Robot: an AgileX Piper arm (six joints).
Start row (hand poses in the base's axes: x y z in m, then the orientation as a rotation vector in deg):
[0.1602, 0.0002, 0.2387, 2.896, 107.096, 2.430]
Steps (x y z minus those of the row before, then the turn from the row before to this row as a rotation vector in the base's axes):
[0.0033, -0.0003, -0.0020, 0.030, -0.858, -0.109]
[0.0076, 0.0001, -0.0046, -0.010, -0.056, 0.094]
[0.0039, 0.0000, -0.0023, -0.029, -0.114, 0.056]
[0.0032, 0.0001, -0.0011, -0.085, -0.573, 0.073]
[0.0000, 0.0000, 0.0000, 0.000, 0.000, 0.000]
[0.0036, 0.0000, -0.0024, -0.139, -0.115, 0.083]
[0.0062, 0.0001, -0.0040, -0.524, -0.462, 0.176]
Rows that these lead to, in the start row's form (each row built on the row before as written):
[0.1635, -0.0001, 0.2367, 2.993, 106.234, 2.399]
[0.1711, 0.0000, 0.2321, 2.897, 106.181, 2.456]
[0.1750, 0.0000, 0.2298, 2.822, 106.069, 2.470]
[0.1782, 0.0001, 0.2287, 2.678, 105.500, 2.452]
[0.1782, 0.0001, 0.2287, 2.678, 105.500, 2.452]
[0.1818, 0.0001, 0.2263, 2.501, 105.389, 2.384]
[0.1880, 0.0002, 0.2223, 1.960, 104.938, 2.033]

